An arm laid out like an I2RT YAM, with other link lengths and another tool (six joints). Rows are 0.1 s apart.
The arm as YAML. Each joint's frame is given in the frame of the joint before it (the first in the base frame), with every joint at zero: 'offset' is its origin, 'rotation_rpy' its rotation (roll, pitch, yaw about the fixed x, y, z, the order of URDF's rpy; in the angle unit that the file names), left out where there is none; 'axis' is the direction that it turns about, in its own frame. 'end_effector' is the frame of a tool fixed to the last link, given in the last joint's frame.
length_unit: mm
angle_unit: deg
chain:
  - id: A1
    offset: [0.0, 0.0, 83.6]
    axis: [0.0, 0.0, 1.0]
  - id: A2
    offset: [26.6, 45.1, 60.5]
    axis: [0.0, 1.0, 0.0]
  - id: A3
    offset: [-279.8, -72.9, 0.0]
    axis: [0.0, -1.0, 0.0]
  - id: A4
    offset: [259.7, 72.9, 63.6]
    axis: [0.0, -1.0, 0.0]
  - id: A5
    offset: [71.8, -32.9, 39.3]
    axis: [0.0, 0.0, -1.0]
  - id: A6
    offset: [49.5, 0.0, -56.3]
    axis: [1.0, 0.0, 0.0]
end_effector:
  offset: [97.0, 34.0, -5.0]
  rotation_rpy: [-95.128, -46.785, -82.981]
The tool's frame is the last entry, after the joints.
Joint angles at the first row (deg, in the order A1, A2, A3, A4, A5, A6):
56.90 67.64 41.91 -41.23 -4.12 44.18
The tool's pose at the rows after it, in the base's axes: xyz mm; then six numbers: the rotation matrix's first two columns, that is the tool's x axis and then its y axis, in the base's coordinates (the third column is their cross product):
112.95 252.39 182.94 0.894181 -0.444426 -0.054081 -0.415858 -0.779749 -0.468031
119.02 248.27 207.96 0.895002 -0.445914 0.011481 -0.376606 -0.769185 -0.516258
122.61 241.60 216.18 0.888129 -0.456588 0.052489 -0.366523 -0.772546 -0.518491
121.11 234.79 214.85 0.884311 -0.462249 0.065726 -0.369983 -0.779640 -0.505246
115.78 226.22 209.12 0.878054 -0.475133 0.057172 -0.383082 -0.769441 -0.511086
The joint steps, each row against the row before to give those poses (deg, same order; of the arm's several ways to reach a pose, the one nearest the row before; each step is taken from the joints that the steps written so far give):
-0.04 -3.96 3.58 -2.67 3.04 -1.66
-0.07 -2.93 2.76 -2.12 2.95 -1.62
-0.26 -1.18 1.18 -1.86 2.21 -0.82
-0.02 -0.94 -0.33 -1.37 0.94 -0.09
-0.02 -2.73 -2.58 0.08 -0.05 0.94

